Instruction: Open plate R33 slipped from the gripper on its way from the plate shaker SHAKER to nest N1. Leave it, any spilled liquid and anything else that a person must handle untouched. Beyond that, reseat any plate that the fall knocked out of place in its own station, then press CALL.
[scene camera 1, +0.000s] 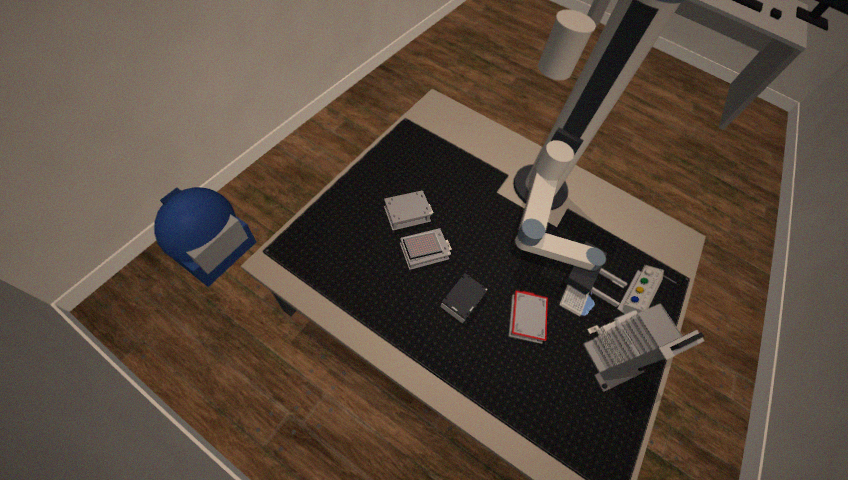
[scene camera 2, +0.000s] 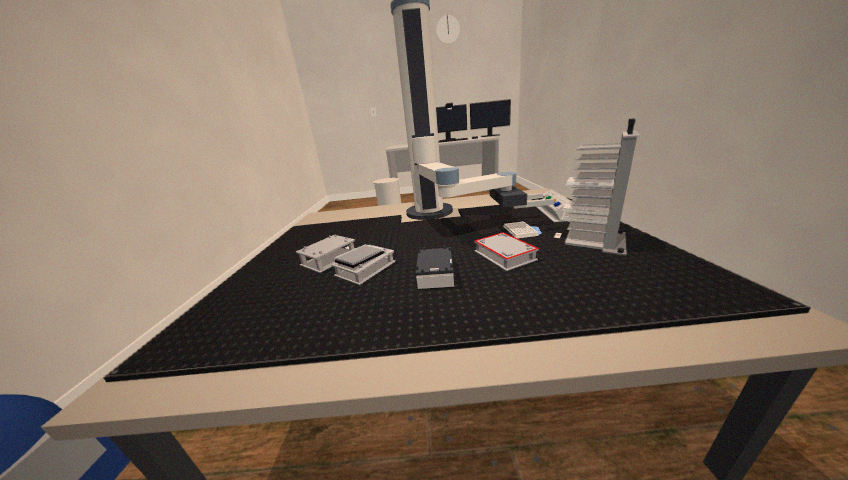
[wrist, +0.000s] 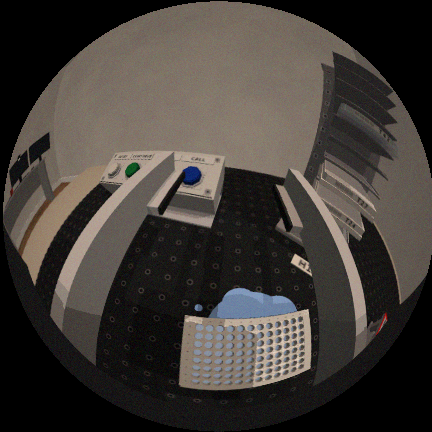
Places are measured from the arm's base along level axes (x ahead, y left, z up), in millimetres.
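Pixels of known places: gripper, between the fingertips: (scene camera 1: 621, 295) (scene camera 2: 547, 198) (wrist: 230, 168); arm's base, origin of its link: (scene camera 2: 429, 212).
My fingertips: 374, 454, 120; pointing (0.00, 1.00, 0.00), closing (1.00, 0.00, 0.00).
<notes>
Ahead of a thing's pixels: the offset from my fingertips to its top centre, as dx, dy, dz. "spot": to the spot under its first point.
The open plate R33 @[+44, -120, -93] (scene camera 1: 574, 299) (scene camera 2: 520, 229) (wrist: 245, 350) lies on the black mat, with a blue spill @[+29, -60, -106] (scene camera 1: 587, 305) (scene camera 2: 536, 230) (wrist: 255, 304) along one edge. My gripper (scene camera 1: 622, 295) (wrist: 230, 168) is shut to its narrow stance, with nothing between its two parallel fingers. It reaches past the plate towards the button panel @[-118, +95, -23] (scene camera 1: 651, 285). In the wrist view, the left fingertip overlaps the left edge of the blue CALL button @[-46, +65, -32] (scene camera 1: 634, 299) (scene camera 2: 557, 204) (wrist: 192, 175); contact cannot be told. A pink-welled plate @[+233, -702, -39] (scene camera 1: 423, 245) (scene camera 2: 359, 255) rests on a station; whether it is fully seated cannot be told.
A plate rack (scene camera 2: 620, 196) stands right of the panel, holding plates T27 @[+165, +51, +11] (wrist: 350, 192) and T24 @[+165, +51, -17] (wrist: 345, 215). A red-outlined station @[+232, -239, -61] (scene camera 1: 529, 315) (scene camera 2: 505, 245), a dark-topped station @[spot: +318, -469, -52] (scene camera 1: 464, 296) (scene camera 2: 434, 260) and a grey station @[+122, -846, -40] (scene camera 1: 408, 205) (scene camera 2: 326, 245) stand on the mat. A small label @[spot: +119, -12, -105] (scene camera 1: 593, 328) (scene camera 2: 557, 235) (wrist: 301, 263) lies near the rack.
</notes>
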